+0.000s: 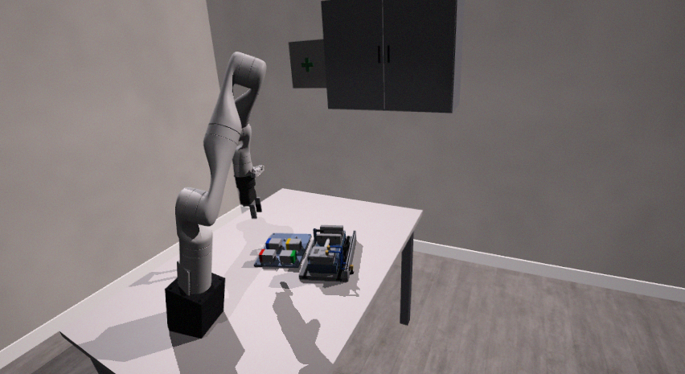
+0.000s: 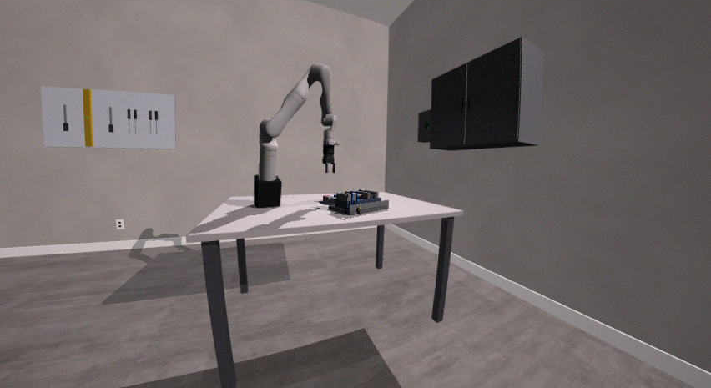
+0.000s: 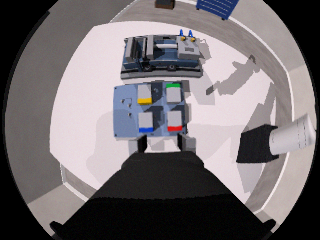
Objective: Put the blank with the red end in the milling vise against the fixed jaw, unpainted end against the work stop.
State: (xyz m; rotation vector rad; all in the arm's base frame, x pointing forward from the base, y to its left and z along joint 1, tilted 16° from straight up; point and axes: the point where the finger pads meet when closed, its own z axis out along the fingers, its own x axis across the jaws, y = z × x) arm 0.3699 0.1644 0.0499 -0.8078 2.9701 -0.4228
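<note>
Right now my hand is 19 cm above the blue blank and 6 cm short of it. The rest, counted from my hand: plate 21 cm below, 8 cm ahead, 4 cm to the right; yellow blank 19 cm below, 11 cm ahead, 8 cm to the right; green-ended blank 19 cm below, 13 cm to the right, 3 cm ahead.
</note>
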